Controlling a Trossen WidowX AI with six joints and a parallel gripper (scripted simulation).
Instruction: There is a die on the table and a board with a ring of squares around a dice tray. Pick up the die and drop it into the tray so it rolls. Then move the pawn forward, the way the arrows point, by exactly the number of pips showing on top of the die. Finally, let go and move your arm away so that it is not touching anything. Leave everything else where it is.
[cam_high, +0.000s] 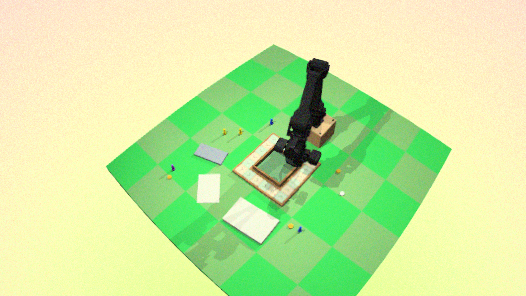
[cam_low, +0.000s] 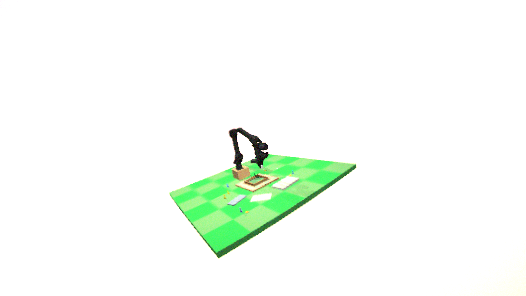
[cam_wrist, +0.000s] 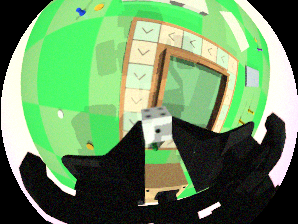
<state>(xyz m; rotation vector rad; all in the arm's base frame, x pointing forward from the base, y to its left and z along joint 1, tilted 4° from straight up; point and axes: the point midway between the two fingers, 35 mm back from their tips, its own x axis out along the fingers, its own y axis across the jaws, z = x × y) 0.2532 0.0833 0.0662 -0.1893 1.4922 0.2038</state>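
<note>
The green pawn lies 10 cm behind my gripper tip, 3 cm to the right of it and 8 cm below it. The rest, counted from my gripper tip: green dice tray (1 cm ahead, 9 cm to the right, 10 cm below); then white die (right at my gripper tip); then grey card (15 cm ahead, 38 cm to the right, 10 cm below).
</note>
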